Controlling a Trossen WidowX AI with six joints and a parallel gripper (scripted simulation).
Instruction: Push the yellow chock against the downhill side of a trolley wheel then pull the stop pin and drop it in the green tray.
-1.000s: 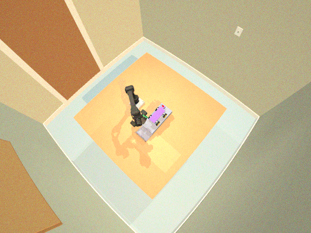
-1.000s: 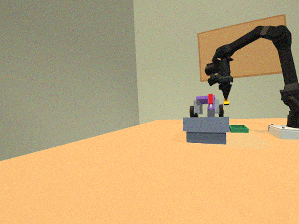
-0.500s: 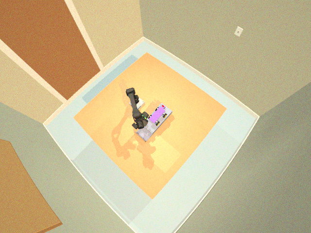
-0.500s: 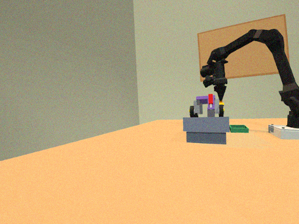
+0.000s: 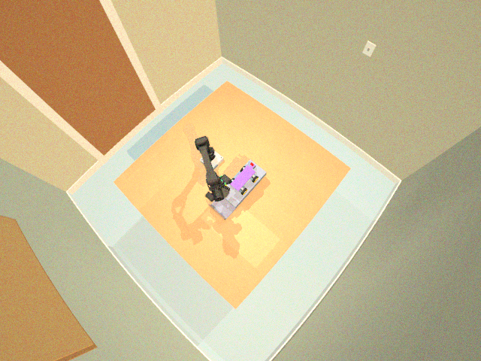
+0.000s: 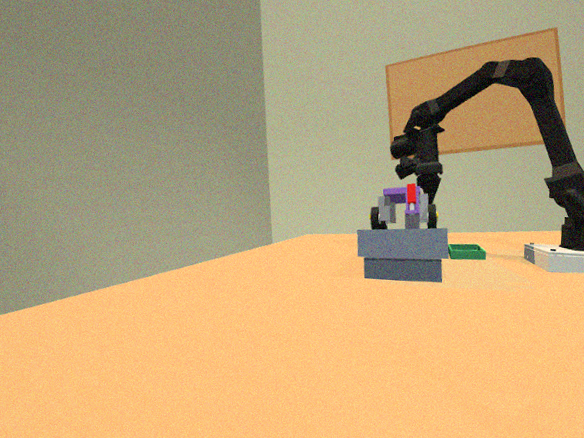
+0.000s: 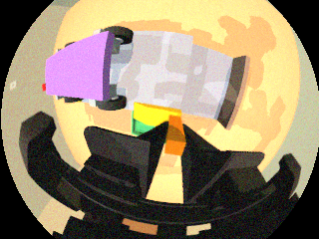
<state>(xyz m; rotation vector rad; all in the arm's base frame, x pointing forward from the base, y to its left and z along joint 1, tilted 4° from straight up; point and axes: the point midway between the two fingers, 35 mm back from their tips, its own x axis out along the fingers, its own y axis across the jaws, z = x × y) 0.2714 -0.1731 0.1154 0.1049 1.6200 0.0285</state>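
Right now my gripper tip is 5 cm short of the red-headed stop pin, 28 cm to the right of it and 1 cm below it. From my gripper tip the other things lie so: yellow chock: 2 cm to the left, 1 cm below; then grey ramp: 6 cm ahead, 16 cm to the left, 8 cm below; then trolley: 6 cm ahead, 16 cm to the left, 1 cm below.
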